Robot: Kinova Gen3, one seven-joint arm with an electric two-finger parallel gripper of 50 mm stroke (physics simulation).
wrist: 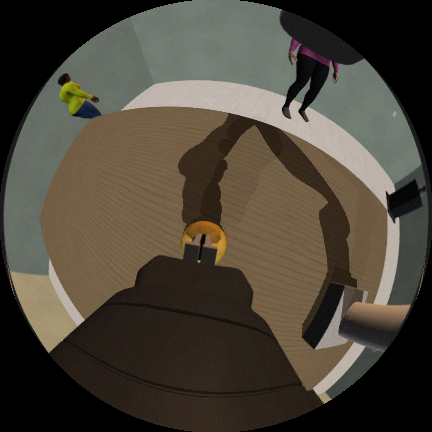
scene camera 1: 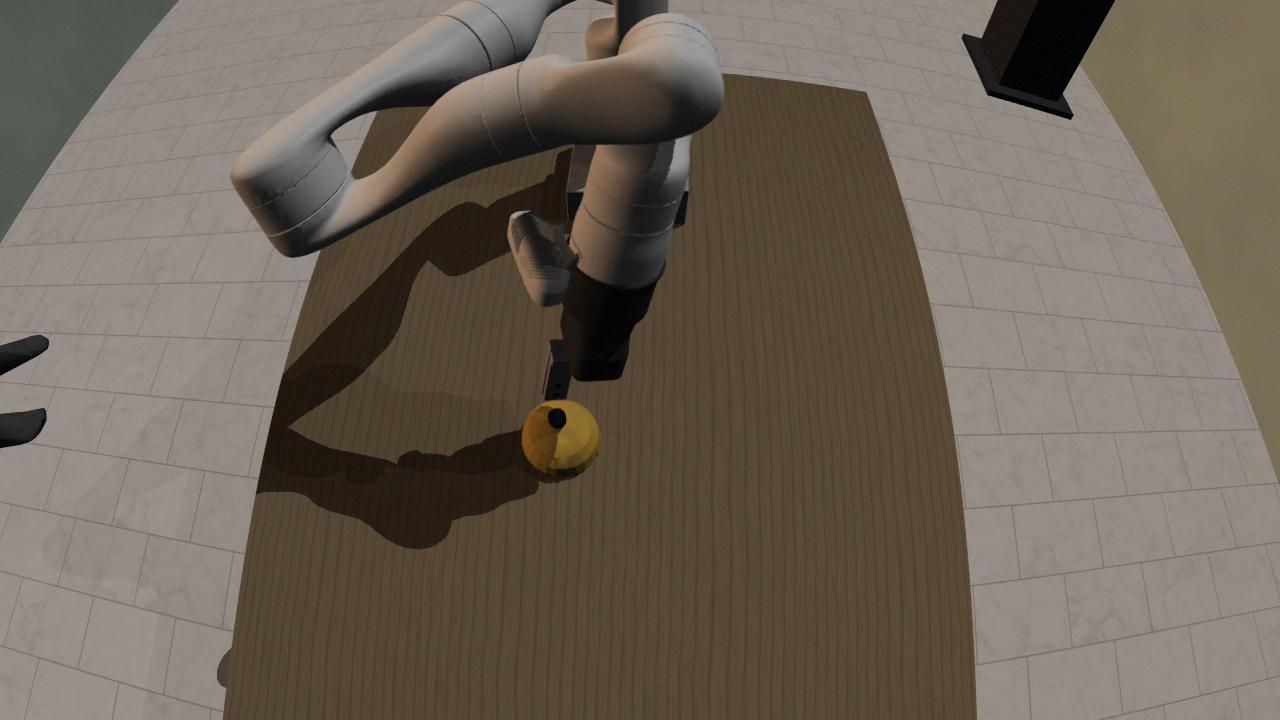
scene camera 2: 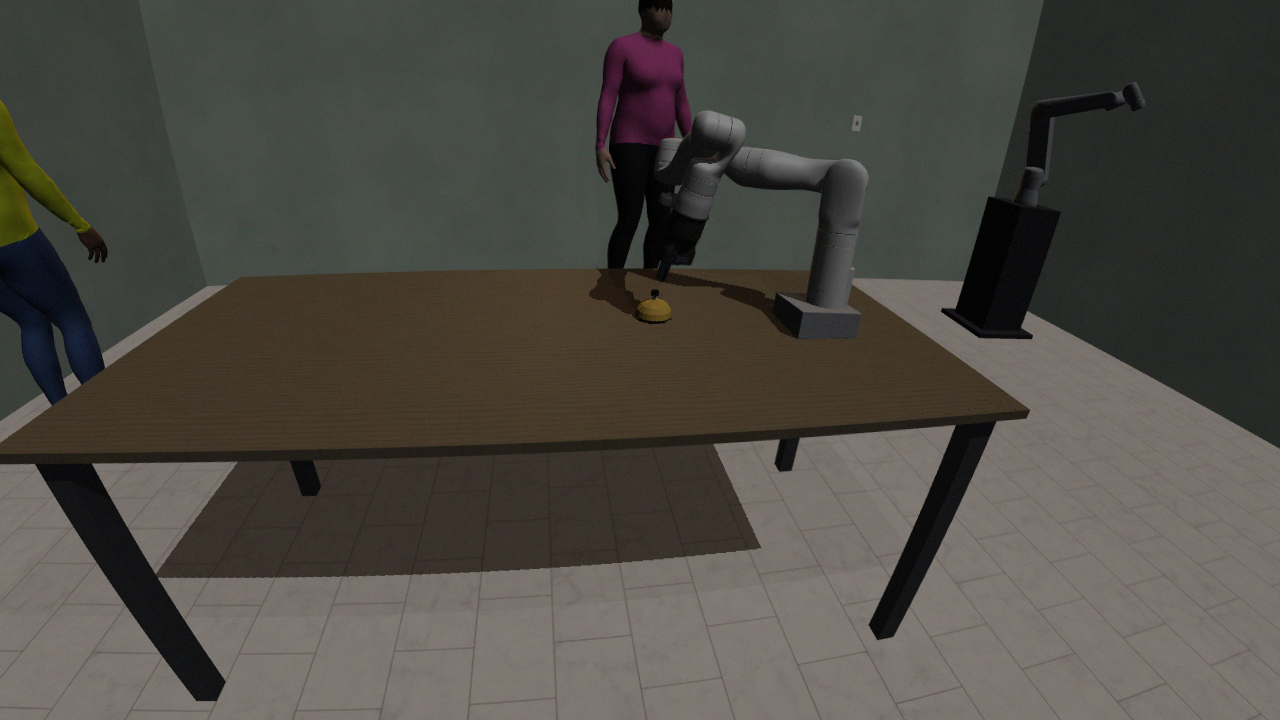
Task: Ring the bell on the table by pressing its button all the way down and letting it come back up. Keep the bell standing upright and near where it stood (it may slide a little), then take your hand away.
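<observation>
The bell, a yellow dome, stands upright on the wooden table. Its black button is up, with a gap between it and the dome in scene camera 2. My gripper is shut with nothing between its fingers. Its tips are above the button, a little toward the robot base, and apart from it. In the wrist view the fingers cover part of the bell and its button.
The arm's grey base block stands on the table on the robot's side. Two people, in pink and in yellow, stand around the table. Another arm on a black pedestal stands off the table.
</observation>
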